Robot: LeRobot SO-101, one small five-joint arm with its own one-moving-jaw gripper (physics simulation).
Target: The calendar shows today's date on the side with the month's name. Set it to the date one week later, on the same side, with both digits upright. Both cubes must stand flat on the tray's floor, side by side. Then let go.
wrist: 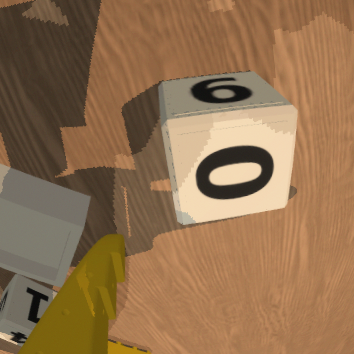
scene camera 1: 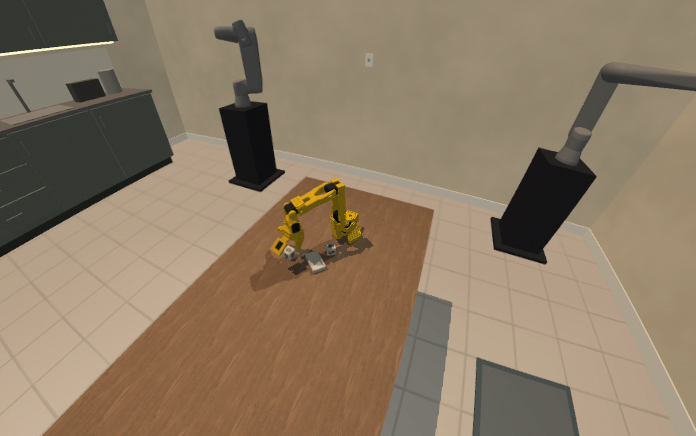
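Observation:
A white cube (scene camera 1: 289,252) (wrist: 230,165) stands on the table, left of the tray in the scene view. Its faces show "0" and "6" in the wrist view. A second cube (scene camera 1: 330,249) (wrist: 31,307) is on the tray's other side, near the arm's base; one face shows a black "1". The light grey tray (scene camera 1: 315,262) (wrist: 40,215) lies between the cubes; no month name is readable. My gripper (scene camera 1: 290,245) is open and empty, close to the "0" cube. Its notched fixed jaw (wrist: 85,300) shows between the tray and that cube; the moving jaw is mostly outside the wrist view.
The yellow arm's base (scene camera 1: 343,225) stands on the wooden table (scene camera 1: 277,333), beyond the second cube. Dark shadows of the arm fall around the tray and the left cube. Two grey arms on black pedestals (scene camera 1: 250,146) (scene camera 1: 545,205) stand on the floor away from the table.

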